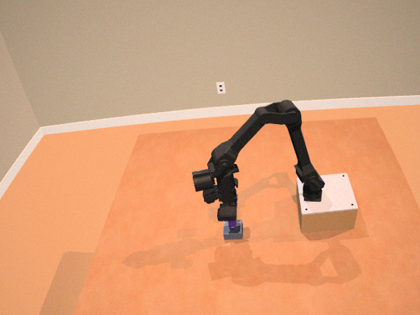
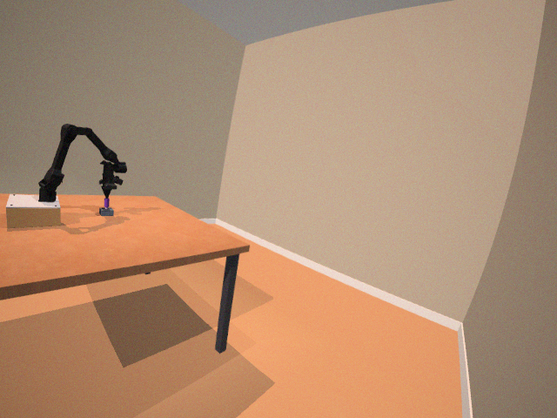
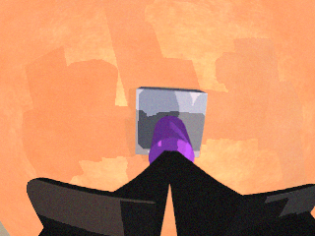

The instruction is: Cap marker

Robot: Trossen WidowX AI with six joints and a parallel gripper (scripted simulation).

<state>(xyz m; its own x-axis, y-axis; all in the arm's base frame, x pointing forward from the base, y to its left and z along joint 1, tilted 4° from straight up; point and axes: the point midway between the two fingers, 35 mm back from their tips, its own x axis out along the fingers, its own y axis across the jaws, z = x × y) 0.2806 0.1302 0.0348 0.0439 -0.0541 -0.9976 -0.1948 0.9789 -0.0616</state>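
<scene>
Right now the purple cap is 20 mm below my gripper tip.
</scene>
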